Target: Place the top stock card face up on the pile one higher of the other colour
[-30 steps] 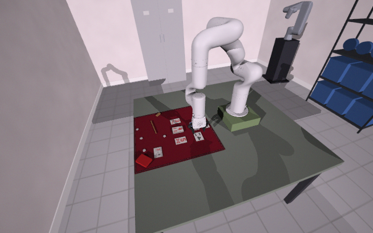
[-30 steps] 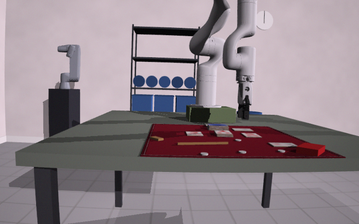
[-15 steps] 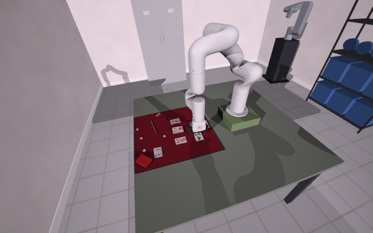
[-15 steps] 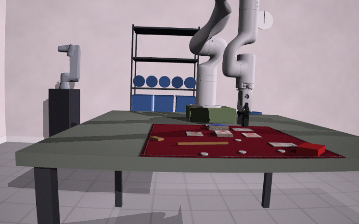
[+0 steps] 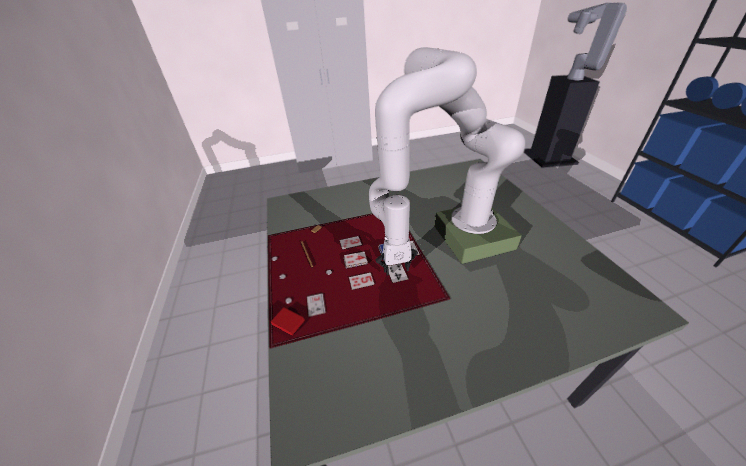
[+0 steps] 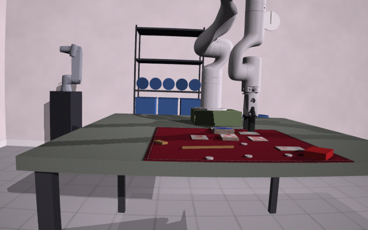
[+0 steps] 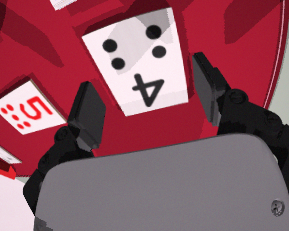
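My hand is 20 cm short of the red card cloth, 9 cm to the left of it and 4 cm above it. The rest, counted from my hand: red box: 41 cm ahead, 17 cm to the left, 2 cm below; then wooden stick: 37 cm ahead, 17 cm to the right, 2 cm below; then face-up card: 32 cm ahead, 11 cm to the left, 3 cm below.
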